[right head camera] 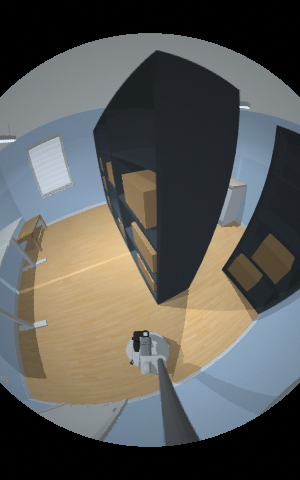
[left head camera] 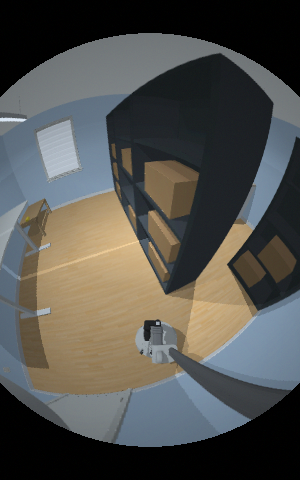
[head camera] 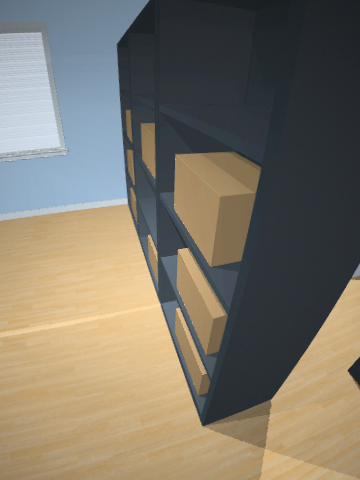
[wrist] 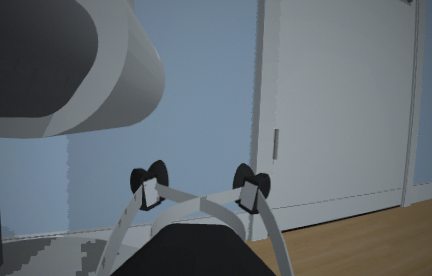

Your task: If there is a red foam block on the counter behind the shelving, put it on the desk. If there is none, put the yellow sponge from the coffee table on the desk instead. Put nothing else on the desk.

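Places are measured from the robot's base along level axes (x left, y back, z up), in centimetres.
Where they show: gripper, fingertip midpoint: (right head camera: 136, 365) (left head camera: 146, 354) (wrist: 201, 178).
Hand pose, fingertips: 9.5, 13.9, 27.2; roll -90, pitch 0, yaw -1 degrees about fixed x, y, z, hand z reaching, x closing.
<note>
After its pixels a point has its place, as x, y, z.
My gripper (wrist: 201, 178) @[9.5, 13.9, 27.2] is open, with bare space between its fingertips, in front of a blue wall. Dark shelving (head camera: 310, 200) @[-24.6, -58.2, 131.7] (left head camera: 235, 150) @[-27.5, -59.5, 149.1] (right head camera: 195, 175) @[-29.1, -60.1, 136.9] stands ahead, end panel towards me. Behind it, part of a white counter (left head camera: 246, 205) (right head camera: 233, 206) @[-181.8, -196.9, 40.3] shows; the shelving hides the rest. No red foam block shows on the small visible part of its top. The yellow sponge (left head camera: 27, 218) @[247.1, -156.0, 45.3] (right head camera: 23, 235) @[246.7, -153.6, 44.1] lies on the wooden coffee table (left head camera: 36, 209) @[245.2, -187.6, 42.2] (right head camera: 33, 224) @[241.5, -190.0, 42.2] at the far left. The white desk (left head camera: 10, 225) @[176.7, -83.9, 92.2] (right head camera: 7, 240) @[173.4, -85.2, 92.2] is partly in view at the left edge.
Cardboard boxes (head camera: 215, 205) @[-5.9, -77.1, 119.2] sit in the shelving. A second dark shelf unit (left head camera: 286, 220) @[-164.6, -86.9, 97.5] (right head camera: 270, 215) @[-146.5, -89.9, 96.3] stands at the right, with a floor passage between the two. A closed door (wrist: 340, 100) @[58.2, 79.1, 41.3] is beyond my gripper. A window (head camera: 22, 95) @[190.6, -271.4, 141.1] is on the far wall.
</note>
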